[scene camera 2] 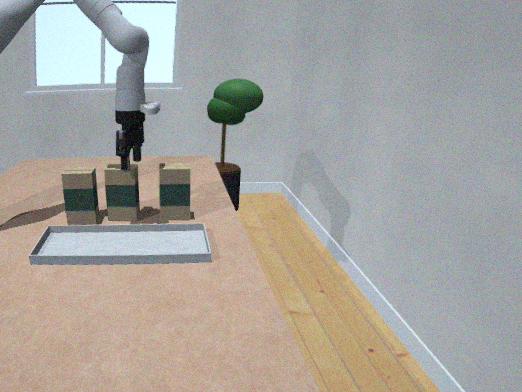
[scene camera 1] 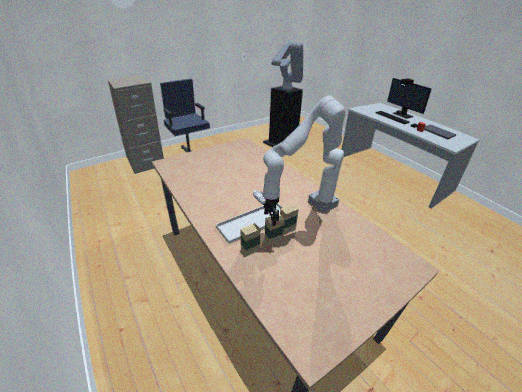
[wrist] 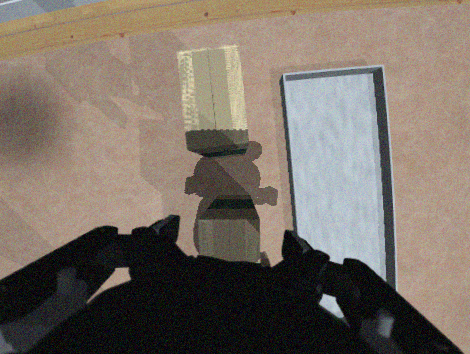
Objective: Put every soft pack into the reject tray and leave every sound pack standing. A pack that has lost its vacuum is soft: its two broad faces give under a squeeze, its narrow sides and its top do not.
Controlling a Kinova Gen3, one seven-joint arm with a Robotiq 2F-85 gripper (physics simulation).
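Frame: origin at the arm's base, x left, y back, z up, level; centimetres.
Where they show: gripper, between the fingertips: (scene camera 2: 131, 166) (scene camera 1: 269, 219) (wrist: 230, 234); arm's base, origin of its link: (scene camera 1: 325, 197).
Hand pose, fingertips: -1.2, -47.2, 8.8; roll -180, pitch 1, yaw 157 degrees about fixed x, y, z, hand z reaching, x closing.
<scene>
Each offset is from my fingertips to the top centre of the thing, as dx, dy, dz. Level surfaces: height alone.
Three tan packs with dark green bands stand upright in a row beside the reject tray {-15.8, +4.5, -12.1} (scene camera 1: 223, 233) (scene camera 2: 120, 259) (wrist: 388, 200). The middle pack {+0.9, +2.7, -0.2} (scene camera 1: 274, 231) (scene camera 2: 122, 196) (wrist: 229, 242) is under my gripper (scene camera 1: 273, 218) (scene camera 2: 131, 161) (wrist: 230, 234). The gripper is open and empty, pointing down, its fingertips about level with the pack's top, one on the tray side and one on the far side. One end pack {-1.6, -11.1, -0.2} (scene camera 1: 250, 238) (scene camera 2: 175, 196) (wrist: 212, 90) stands near the table's long edge. The other end pack {+0.5, +14.0, -0.2} (scene camera 1: 291, 220) (scene camera 2: 80, 200) stands towards the arm's base; the gripper hides it in the wrist view. No face looks dented.
The packs stand on a pinkish table {dz -14.3} (scene camera 1: 320, 300) (scene camera 2: 150, 320) (wrist: 430, 125). The low-walled tray runs parallel to the row, and no pack lies in it. The end pack near the edge has a wider gap to the middle pack than the other end pack.
</scene>
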